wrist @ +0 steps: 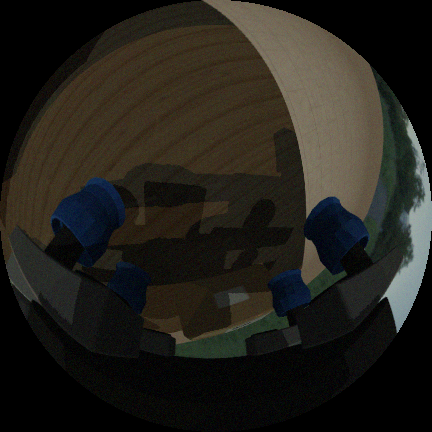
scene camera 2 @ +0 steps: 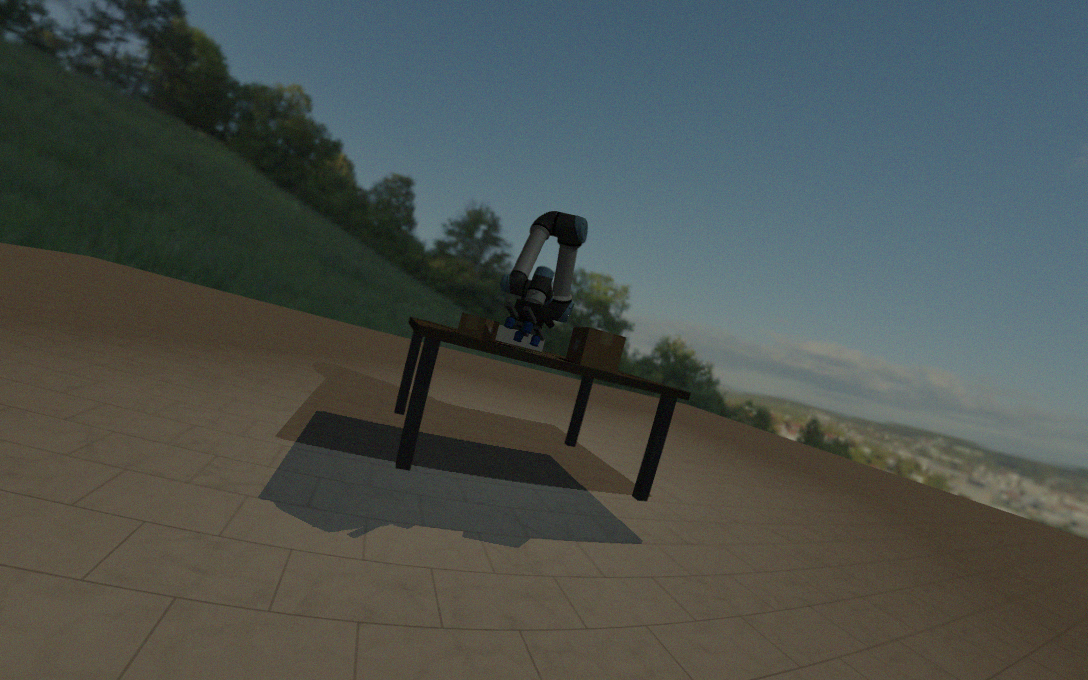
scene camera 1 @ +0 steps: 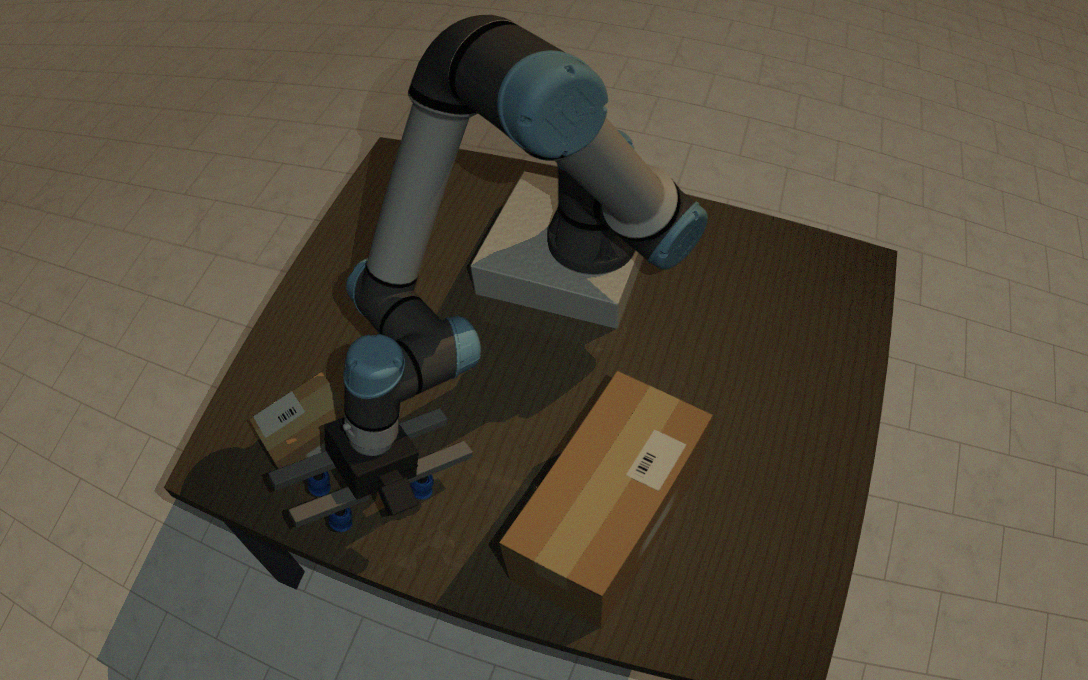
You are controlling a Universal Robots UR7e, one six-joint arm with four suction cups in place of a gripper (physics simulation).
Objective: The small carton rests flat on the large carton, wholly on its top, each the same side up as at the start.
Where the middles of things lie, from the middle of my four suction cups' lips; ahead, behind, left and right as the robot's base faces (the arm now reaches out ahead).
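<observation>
Small carton (scene camera 1: 292,429): my suction cup is 160 mm to the left of it, 30 mm past it and 20 mm above it. Large carton (scene camera 1: 579,541): 330 mm to the left of my suction cup, 130 mm behind it and 10 mm above it. Going by their middles, of the things named here the small carton is the nearest to my suction cup.
</observation>
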